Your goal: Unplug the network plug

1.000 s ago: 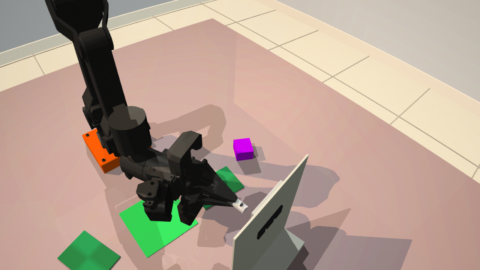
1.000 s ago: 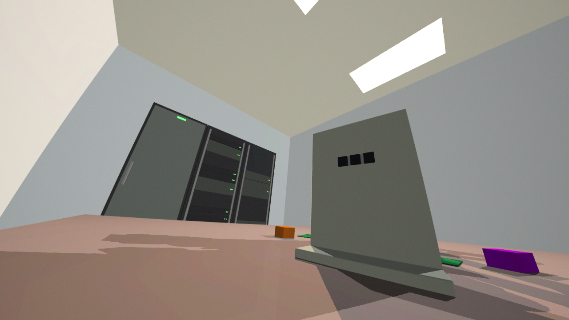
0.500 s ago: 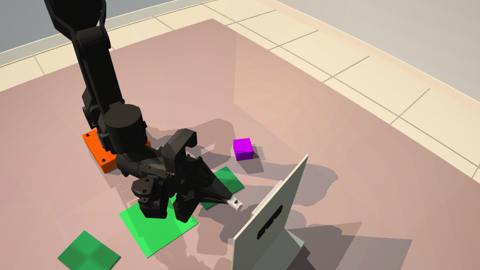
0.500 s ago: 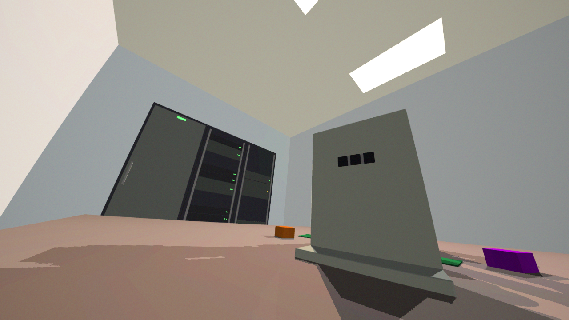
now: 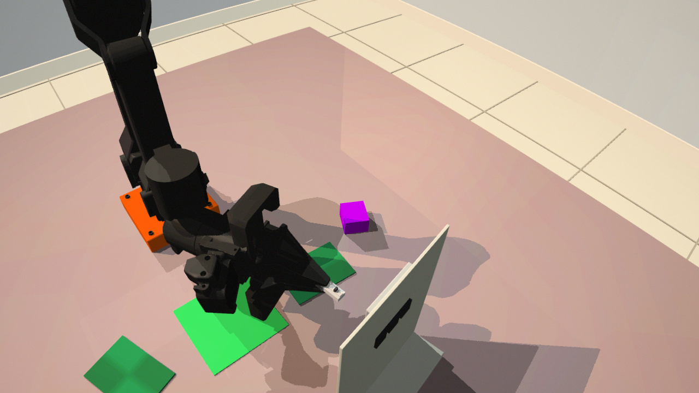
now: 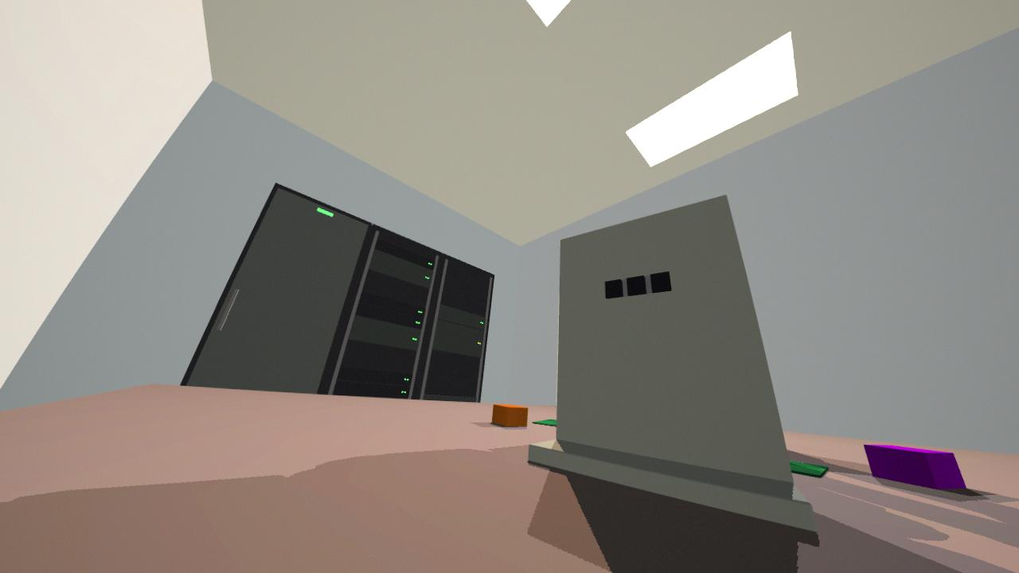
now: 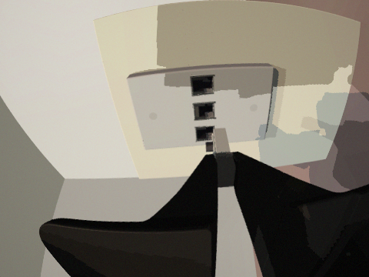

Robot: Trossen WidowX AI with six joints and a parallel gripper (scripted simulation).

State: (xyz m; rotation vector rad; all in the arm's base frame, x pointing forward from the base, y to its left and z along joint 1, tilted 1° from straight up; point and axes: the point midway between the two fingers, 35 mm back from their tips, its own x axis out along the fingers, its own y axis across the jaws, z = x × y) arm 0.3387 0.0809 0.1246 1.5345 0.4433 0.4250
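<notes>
My gripper tip is now 16 cm above the bright green marked square, 11 cm past it and 9 cm to the left of it. From my gripper tip the other things lie so: upright panel (8 cm ahead, 5 cm below, 3 cm to the left).
</notes>
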